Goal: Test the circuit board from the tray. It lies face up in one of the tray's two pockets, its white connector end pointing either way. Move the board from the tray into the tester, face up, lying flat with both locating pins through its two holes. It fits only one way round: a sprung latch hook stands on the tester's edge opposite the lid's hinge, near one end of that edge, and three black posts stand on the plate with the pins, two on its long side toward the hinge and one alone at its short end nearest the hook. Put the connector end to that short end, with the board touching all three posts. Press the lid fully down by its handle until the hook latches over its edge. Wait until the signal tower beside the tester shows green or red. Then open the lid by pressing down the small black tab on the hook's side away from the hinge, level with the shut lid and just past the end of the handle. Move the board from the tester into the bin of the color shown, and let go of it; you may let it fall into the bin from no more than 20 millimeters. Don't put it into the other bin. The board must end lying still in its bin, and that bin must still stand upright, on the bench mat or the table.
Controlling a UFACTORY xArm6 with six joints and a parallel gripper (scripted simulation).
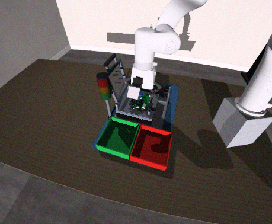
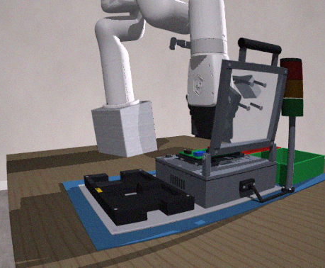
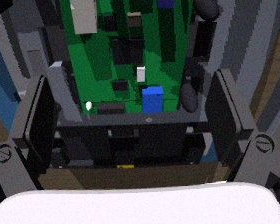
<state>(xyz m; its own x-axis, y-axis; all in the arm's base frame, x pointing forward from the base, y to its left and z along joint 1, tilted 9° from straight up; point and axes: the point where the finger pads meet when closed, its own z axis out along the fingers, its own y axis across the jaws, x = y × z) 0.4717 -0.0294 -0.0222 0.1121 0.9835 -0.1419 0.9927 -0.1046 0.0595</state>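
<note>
The green circuit board lies 40 mm below my hand. From my hand the other things lie so: clear lid 120 mm ahead, 10 mm to the right, 70 mm above; then green bin 70 mm ahead, 190 mm to the left, 100 mm below; then plate 10 mm to the left, 40 mm below.
</note>
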